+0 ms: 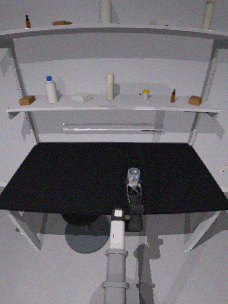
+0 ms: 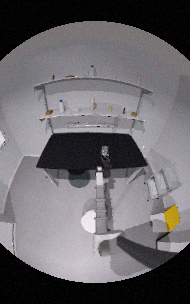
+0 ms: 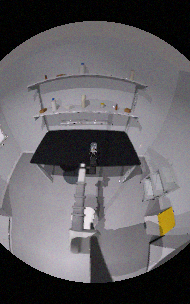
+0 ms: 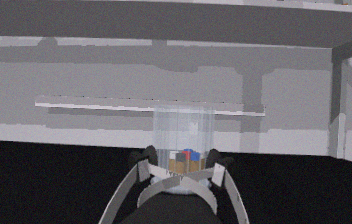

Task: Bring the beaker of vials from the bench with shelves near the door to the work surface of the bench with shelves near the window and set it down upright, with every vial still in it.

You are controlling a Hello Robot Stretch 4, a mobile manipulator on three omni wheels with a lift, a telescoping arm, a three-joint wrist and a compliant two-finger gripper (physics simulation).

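The clear beaker (image 1: 133, 174) (image 2: 104, 149) (image 3: 93, 146) (image 4: 184, 127) is upright over the right-centre part of the bench's black work surface (image 1: 75, 175) (image 2: 70, 150) (image 3: 57, 147) (image 4: 50, 185). Several brown vials (image 4: 187, 162) with white, grey, red and blue caps stand inside its lower part. My gripper (image 1: 134, 186) (image 4: 182, 160) is shut on the beaker, one fingertip on each side near its base. The base is partly hidden by the finger straps, and I cannot tell whether it touches the surface.
The lower shelf (image 1: 100, 106) above the back of the bench holds a blue-capped bottle (image 1: 51, 91), a cream cylinder (image 1: 110, 87) and a yellow-lidded jar (image 1: 145, 94). A rail (image 1: 112, 128) (image 4: 125, 105) runs below it. A round stool base (image 1: 86, 235) is under the bench. A yellow-topped bin (image 2: 172, 218) (image 3: 166, 221) stands at right.
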